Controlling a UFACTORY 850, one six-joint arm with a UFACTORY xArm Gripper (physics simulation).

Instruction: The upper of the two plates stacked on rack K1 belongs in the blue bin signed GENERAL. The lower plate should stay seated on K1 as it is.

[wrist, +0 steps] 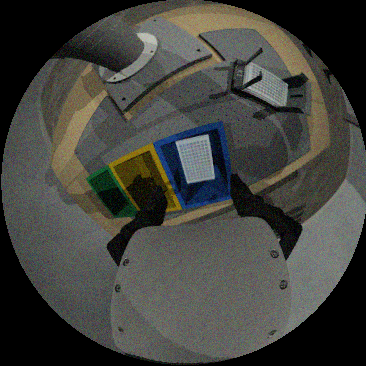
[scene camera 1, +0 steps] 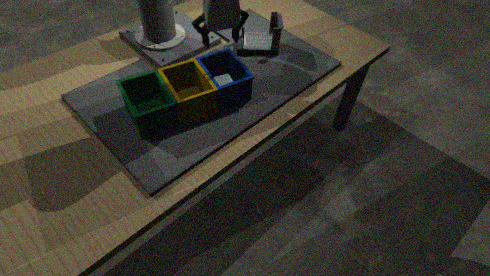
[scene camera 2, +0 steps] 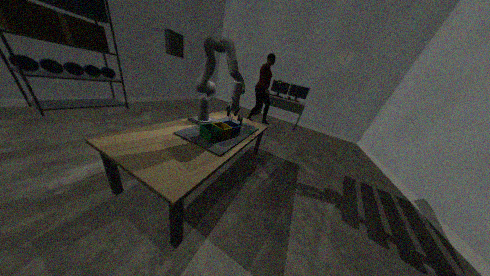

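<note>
You'd find my gripper in the pictures, and a gridded plate along with it.
</note>
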